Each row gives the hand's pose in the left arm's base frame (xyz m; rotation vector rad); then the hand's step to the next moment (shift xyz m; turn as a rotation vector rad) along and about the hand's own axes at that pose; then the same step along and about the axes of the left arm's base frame.
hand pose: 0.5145 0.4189 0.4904 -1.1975 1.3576 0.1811
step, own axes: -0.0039 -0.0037 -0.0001 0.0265 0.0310 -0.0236
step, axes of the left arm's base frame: 0.0014 0.0003 0.0052 -0.0293 -0.0170 -0.0327
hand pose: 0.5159 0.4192 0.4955 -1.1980 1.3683 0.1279
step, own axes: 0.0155 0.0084 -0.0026 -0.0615 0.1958 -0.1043
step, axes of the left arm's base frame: -0.0030 -0.0065 -0.0163 -0.2216 0.0494 -0.0381
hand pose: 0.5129 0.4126 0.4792 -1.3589 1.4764 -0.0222
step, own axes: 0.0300 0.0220 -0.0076 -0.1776 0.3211 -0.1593
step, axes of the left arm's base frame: -0.0136 -0.0185 -0.0302 -0.3731 0.1433 -0.0170
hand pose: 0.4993 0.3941 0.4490 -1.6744 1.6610 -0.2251
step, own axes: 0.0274 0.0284 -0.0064 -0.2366 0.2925 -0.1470
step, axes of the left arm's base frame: -0.0223 -0.0239 -0.0230 -0.3515 0.1984 0.0138
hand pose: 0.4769 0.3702 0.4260 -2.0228 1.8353 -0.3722
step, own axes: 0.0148 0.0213 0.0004 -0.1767 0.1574 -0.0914
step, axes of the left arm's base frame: -0.0172 -0.0162 -0.0108 -0.2001 0.1545 0.0213
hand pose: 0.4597 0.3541 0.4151 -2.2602 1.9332 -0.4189
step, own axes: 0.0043 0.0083 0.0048 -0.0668 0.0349 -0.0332
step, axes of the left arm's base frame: -0.0058 -0.0060 -0.0064 -0.0520 0.0624 0.0137
